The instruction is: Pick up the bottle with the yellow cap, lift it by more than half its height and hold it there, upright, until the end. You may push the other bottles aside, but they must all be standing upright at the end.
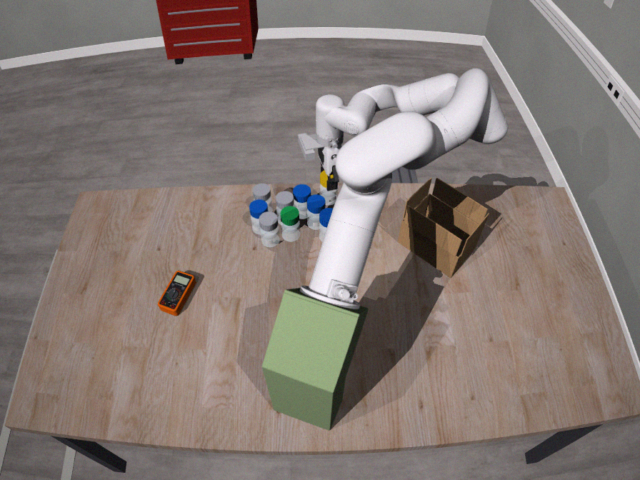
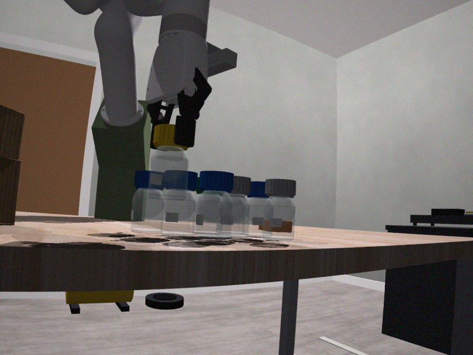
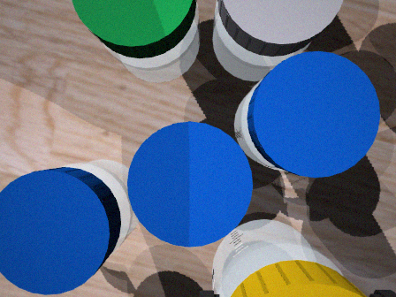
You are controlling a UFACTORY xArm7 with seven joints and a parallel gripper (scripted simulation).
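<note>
Right now the yellow-capped bottle is 50 mm below my hand. From my hand the other things lie so: orange multimeter (540 mm to the left, 130 mm below, 80 mm behind); green-capped bottle (150 mm to the left, 100 mm below, 30 mm behind).
</note>
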